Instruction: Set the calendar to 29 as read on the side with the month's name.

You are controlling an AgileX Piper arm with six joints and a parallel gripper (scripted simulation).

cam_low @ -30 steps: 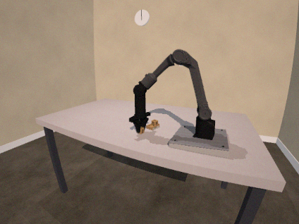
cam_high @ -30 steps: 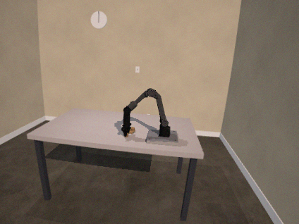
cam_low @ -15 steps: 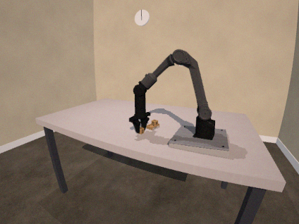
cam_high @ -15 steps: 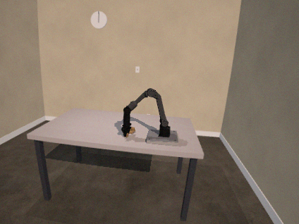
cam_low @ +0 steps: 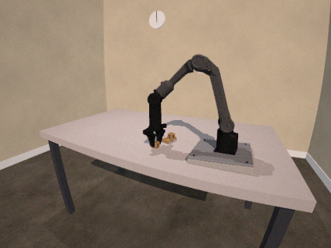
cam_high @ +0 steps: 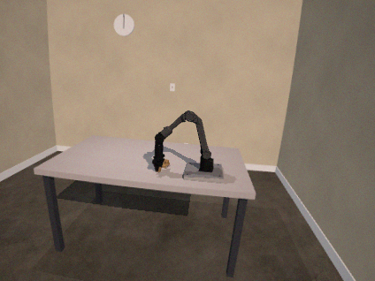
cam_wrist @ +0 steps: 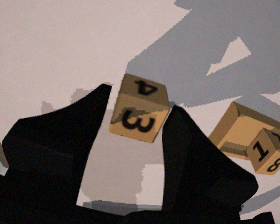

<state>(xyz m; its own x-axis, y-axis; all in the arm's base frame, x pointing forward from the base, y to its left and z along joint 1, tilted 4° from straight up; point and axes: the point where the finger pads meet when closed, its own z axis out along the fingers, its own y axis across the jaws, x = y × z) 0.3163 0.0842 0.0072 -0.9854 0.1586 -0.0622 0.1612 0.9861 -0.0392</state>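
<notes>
Now: the wooden digit cube right at my hand. Round my hand: wooden tray: 10 cm to the right, 2 cm behind, 1 cm below.
</notes>
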